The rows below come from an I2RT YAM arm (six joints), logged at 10 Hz.
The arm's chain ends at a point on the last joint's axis. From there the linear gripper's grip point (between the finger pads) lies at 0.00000 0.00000 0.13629 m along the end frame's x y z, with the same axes.
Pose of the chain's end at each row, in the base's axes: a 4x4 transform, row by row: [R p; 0 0 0 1], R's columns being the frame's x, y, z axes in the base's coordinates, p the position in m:
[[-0.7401, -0.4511, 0.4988, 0.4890], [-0.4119, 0.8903, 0.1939, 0.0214], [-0.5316, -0.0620, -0.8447, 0.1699], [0, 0, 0, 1]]
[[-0.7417, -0.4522, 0.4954, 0.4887], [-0.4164, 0.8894, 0.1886, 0.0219], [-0.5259, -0.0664, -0.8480, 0.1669], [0, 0, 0, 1]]
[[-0.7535, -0.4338, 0.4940, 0.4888], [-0.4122, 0.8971, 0.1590, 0.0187], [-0.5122, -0.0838, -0.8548, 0.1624], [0, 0, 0, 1]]
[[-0.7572, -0.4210, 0.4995, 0.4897], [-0.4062, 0.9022, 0.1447, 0.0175], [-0.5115, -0.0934, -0.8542, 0.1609], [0, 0, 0, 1]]
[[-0.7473, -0.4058, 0.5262, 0.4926], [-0.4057, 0.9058, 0.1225, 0.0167], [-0.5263, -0.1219, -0.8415, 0.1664], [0, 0, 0, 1]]
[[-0.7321, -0.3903, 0.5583, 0.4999], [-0.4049, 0.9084, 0.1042, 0.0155], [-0.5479, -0.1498, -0.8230, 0.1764], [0, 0, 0, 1]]
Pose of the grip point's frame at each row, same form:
[[-0.7401, -0.4511, 0.4988, 0.5570], [-0.4119, 0.8903, 0.1939, 0.0478], [-0.5316, -0.0620, -0.8447, 0.0548], [0, 0, 0, 1]]
[[-0.7417, -0.4522, 0.4954, 0.5562], [-0.4164, 0.8894, 0.1886, 0.0476], [-0.5259, -0.0664, -0.8480, 0.0513], [0, 0, 0, 1]]
[[-0.7535, -0.4338, 0.4940, 0.5561], [-0.4122, 0.8971, 0.1590, 0.0404], [-0.5122, -0.0838, -0.8548, 0.0459], [0, 0, 0, 1]]
[[-0.7572, -0.4210, 0.4995, 0.5578], [-0.4062, 0.9022, 0.1447, 0.0372], [-0.5115, -0.0934, -0.8542, 0.0445], [0, 0, 0, 1]]
[[-0.7473, -0.4058, 0.5262, 0.5643], [-0.4057, 0.9058, 0.1225, 0.0334], [-0.5263, -0.1219, -0.8415, 0.0517], [0, 0, 0, 1]]
[[-0.7321, -0.3903, 0.5583, 0.5760], [-0.4049, 0.9084, 0.1042, 0.0297], [-0.5479, -0.1498, -0.8230, 0.0642], [0, 0, 0, 1]]

